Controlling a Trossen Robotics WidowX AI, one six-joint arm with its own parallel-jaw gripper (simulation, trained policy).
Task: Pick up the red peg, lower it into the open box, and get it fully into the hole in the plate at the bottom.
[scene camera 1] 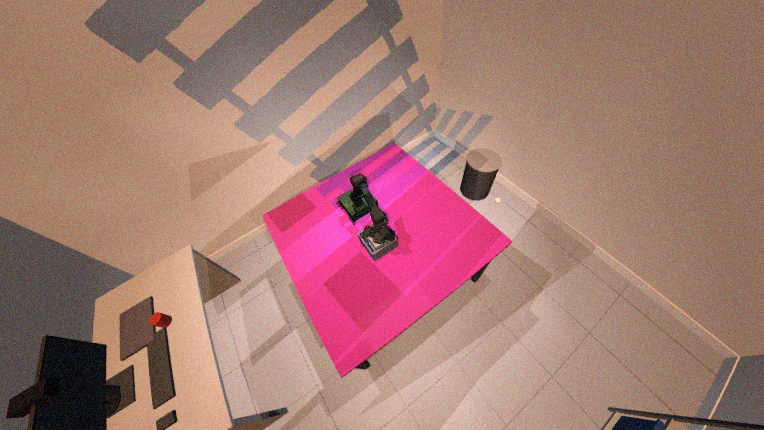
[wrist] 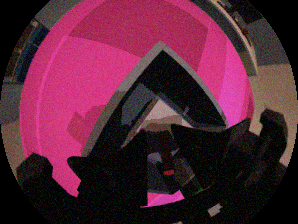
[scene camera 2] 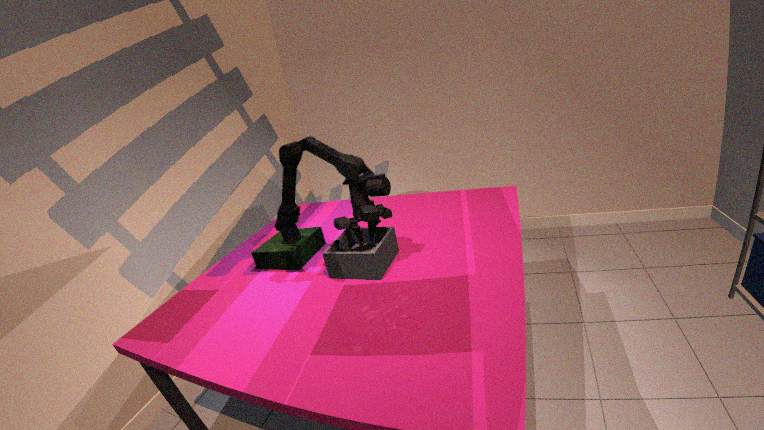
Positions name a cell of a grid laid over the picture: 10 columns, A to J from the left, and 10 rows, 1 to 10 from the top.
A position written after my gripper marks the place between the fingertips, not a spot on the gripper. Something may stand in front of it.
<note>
In view: my gripper (scene camera 2: E6) and a grey box (wrist: F4).
My gripper is seen too in the wrist view (wrist: F6).
</note>
